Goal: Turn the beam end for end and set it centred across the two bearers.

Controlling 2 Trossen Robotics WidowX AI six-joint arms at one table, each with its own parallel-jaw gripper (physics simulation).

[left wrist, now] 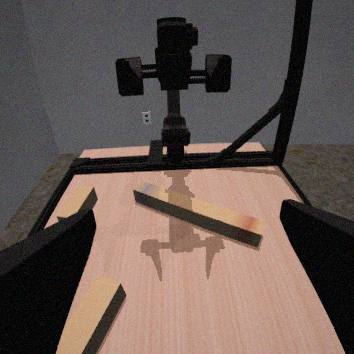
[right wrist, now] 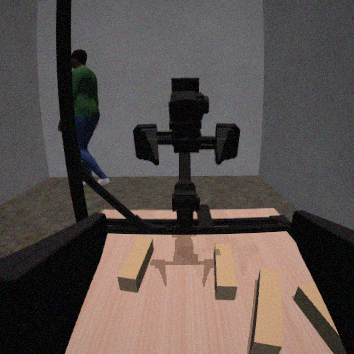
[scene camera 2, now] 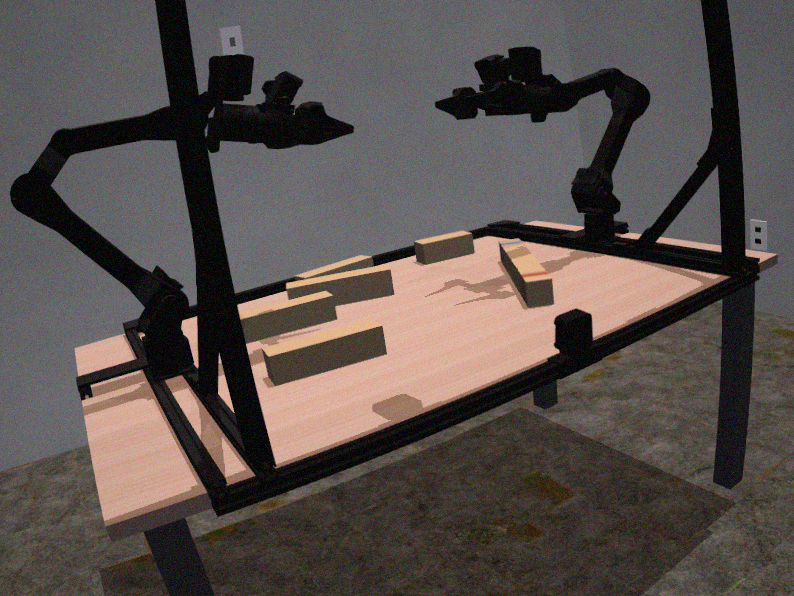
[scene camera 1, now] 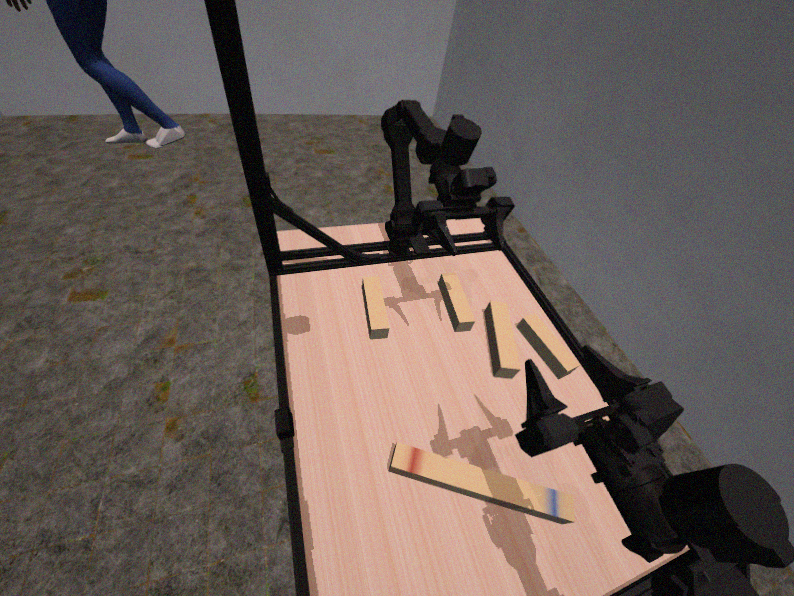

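Where they show: left gripper, fingertip midpoint: [left wrist: 189,214] [right wrist: 187,161] [scene camera 2: 340,131] [scene camera 1: 478,252]; right gripper, fingertip midpoint: [left wrist: 174,79] [right wrist: 201,222] [scene camera 2: 449,102] [scene camera 1: 556,353]; left arm's base, link origin: [right wrist: 184,223] [scene camera 2: 171,371] [scene camera 1: 397,248]; right arm's base, link origin: [left wrist: 175,158] [scene camera 2: 600,239].
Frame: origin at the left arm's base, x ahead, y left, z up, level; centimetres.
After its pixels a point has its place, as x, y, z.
Note:
The beam [scene camera 1: 477,481] @[65.2, -4.8, 2.5] [scene camera 2: 522,261] @[63.4, -6.3, 2.5] [left wrist: 195,210] @[63.2, -3.9, 2.5] lies flat and slantwise on the table, with a red band near one end and a blue band near the other. In scene camera 1 red is at the left, blue at the right. Plain wooden blocks include one [scene camera 1: 374,304] @[21.8, -13.1, 2.5] [scene camera 2: 325,349] @[20.2, -14.8, 1.3] [right wrist: 136,265] @[24.9, -11.9, 2.5], a second [scene camera 1: 454,299] @[24.2, 8.2, 2.5] [right wrist: 225,267] @[25.7, 9.4, 2.5] and a longer third [scene camera 1: 501,336] @[37.8, 15.0, 3.1] [scene camera 2: 339,285] @[36.1, 14.2, 1.8] [right wrist: 268,305] @[38.3, 15.7, 3.1]; I cannot tell which two are the bearers. My left gripper [scene camera 1: 476,246] @[34.8, 0.0, 30.2] [scene camera 2: 352,128] @[34.8, 0.0, 30.2] [left wrist: 189,214] @[34.8, 0.0, 30.2] and right gripper [scene camera 1: 557,356] @[56.5, 0.0, 32.4] [scene camera 2: 437,103] @[56.5, 0.0, 32.4] [right wrist: 199,214] @[56.5, 0.0, 32.4] are open, empty and high above the table.
A slanted block [scene camera 1: 547,346] @[42.8, 26.0, 2.4] [right wrist: 315,310] @[40.2, 25.5, 1.8] lies beside the third. Another block [scene camera 2: 443,248] @[66.4, 24.5, 0.8] [left wrist: 77,202] @[67.2, 25.8, 2.8] lies near the wall-side edge, hidden in scene camera 1. Black rails and upright posts [scene camera 1: 246,147] @[3.8, -36.5, 34.0] [scene camera 2: 208,211] @[2.9, -37.4, 25.7] frame the table. A person [right wrist: 86,105] stands beyond it.

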